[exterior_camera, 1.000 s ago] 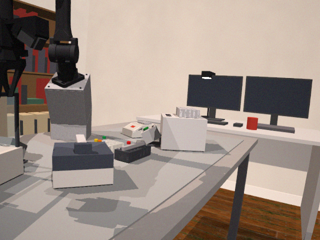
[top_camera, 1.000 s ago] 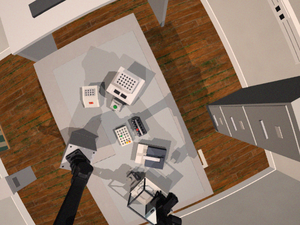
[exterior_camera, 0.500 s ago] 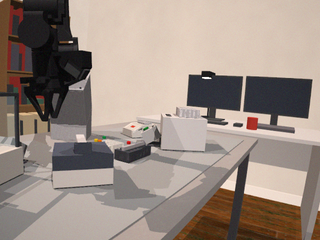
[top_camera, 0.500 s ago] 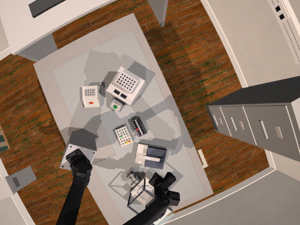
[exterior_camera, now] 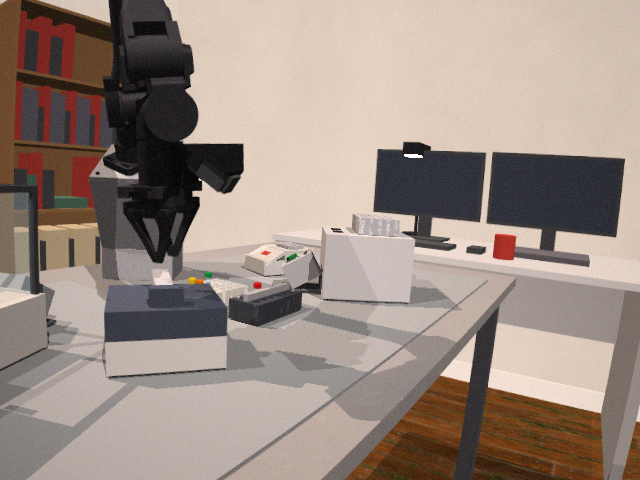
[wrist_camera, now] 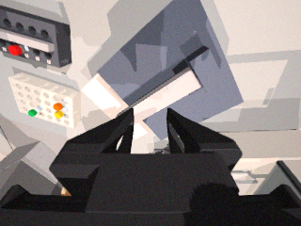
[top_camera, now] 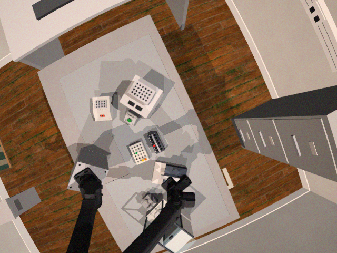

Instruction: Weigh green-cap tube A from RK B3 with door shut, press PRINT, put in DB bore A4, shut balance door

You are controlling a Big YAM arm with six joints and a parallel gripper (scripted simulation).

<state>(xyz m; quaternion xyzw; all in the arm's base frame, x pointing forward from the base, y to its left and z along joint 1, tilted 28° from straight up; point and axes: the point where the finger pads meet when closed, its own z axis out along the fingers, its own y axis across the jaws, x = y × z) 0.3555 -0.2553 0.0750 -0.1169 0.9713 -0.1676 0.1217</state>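
The tube rack lies 100 mm behind my hand, 220 mm to the left of it and 110 mm below it. Also, from my hand: spectrophotometer (10 mm behind, 60 mm below); black magnet block (30 mm ahead, 220 mm to the left, 110 mm below); white print key (220 mm behind, 60 mm to the right, 60 mm below).
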